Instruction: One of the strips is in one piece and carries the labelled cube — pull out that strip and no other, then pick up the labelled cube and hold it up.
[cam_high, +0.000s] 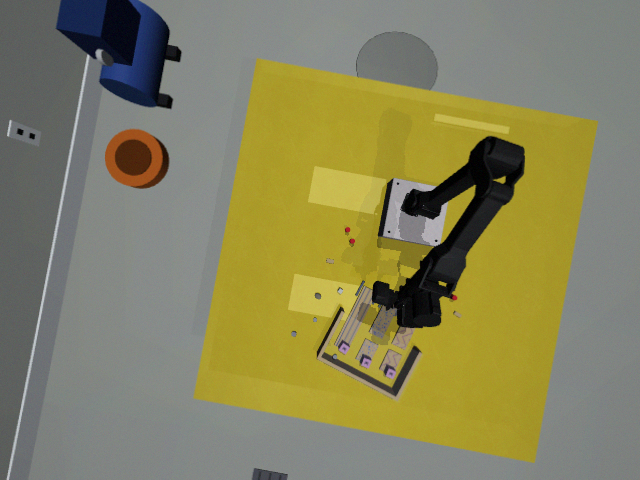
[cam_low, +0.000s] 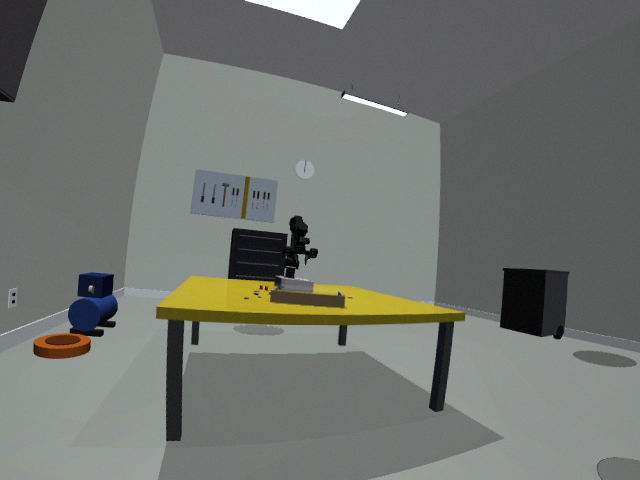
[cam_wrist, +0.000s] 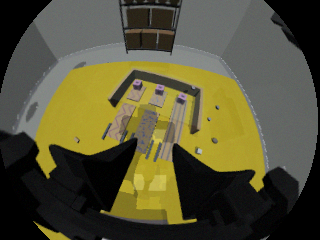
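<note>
Right now the striped strip is 110 mm ahead of my gripper tip, 60 mm to the right of it and 170 mm below it.
</note>
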